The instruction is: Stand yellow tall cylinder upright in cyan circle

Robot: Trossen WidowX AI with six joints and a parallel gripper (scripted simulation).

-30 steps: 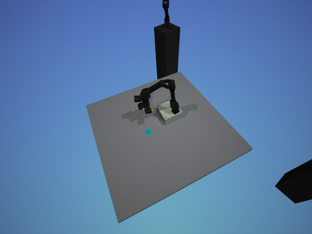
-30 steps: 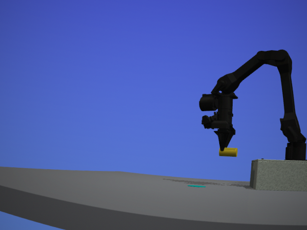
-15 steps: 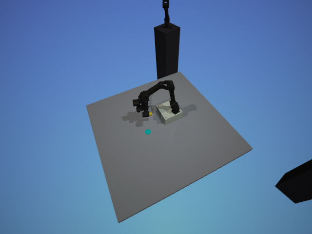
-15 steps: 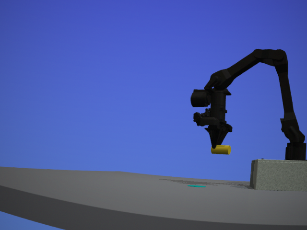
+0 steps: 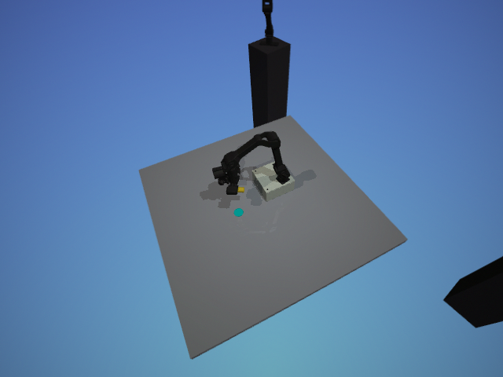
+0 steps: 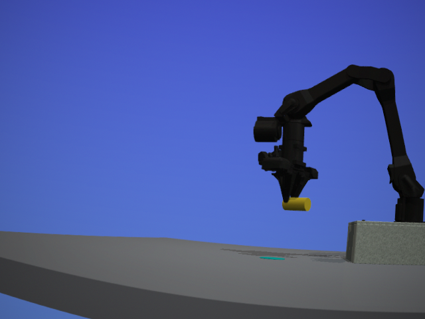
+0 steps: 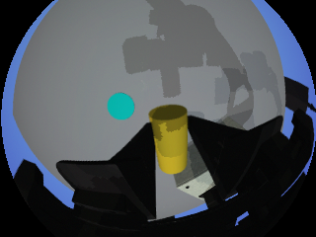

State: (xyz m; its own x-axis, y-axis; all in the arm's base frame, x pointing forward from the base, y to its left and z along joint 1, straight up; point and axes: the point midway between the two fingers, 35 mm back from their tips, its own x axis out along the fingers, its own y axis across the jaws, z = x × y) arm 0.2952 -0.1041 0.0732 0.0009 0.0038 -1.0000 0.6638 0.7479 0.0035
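The cyan circle lies 14 cm below my gripper tip, 7 cm to the left of it and 4 cm ahead of it. Also, from my gripper tip: yellow cylinder (2 cm behind, 1 cm to the left).
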